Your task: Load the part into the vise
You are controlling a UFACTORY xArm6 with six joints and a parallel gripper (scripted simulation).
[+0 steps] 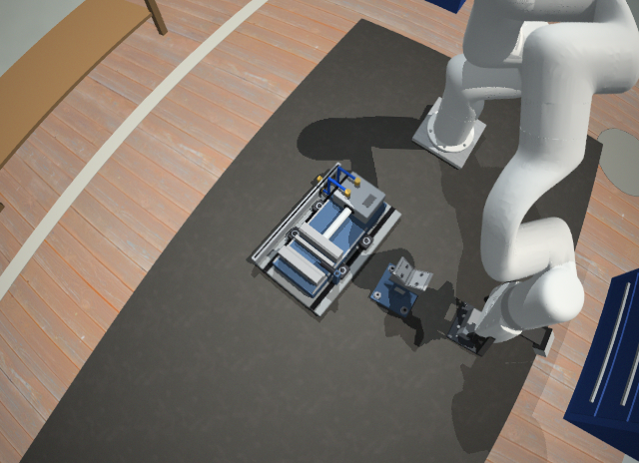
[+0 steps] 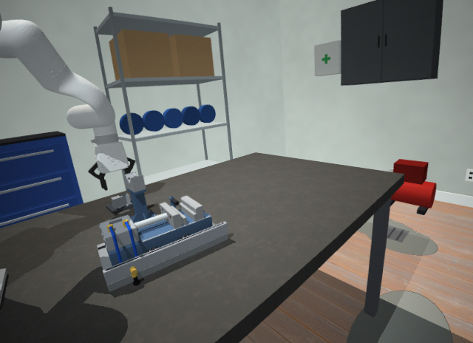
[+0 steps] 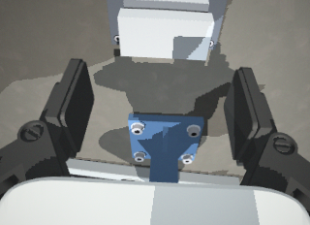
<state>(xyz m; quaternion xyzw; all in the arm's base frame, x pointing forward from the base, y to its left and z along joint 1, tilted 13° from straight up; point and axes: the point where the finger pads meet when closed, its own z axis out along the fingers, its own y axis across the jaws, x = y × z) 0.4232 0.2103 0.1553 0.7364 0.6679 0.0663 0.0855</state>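
My hand is 70 mm above the part and 10 mm to the right of it. Round my hand: white cylinder rod 360 mm to the right, 60 mm behind, 20 mm below; infeed plate 100 mm below, 10 mm to the left; work stop 330 mm to the right, 30 mm ahead, 10 mm below.
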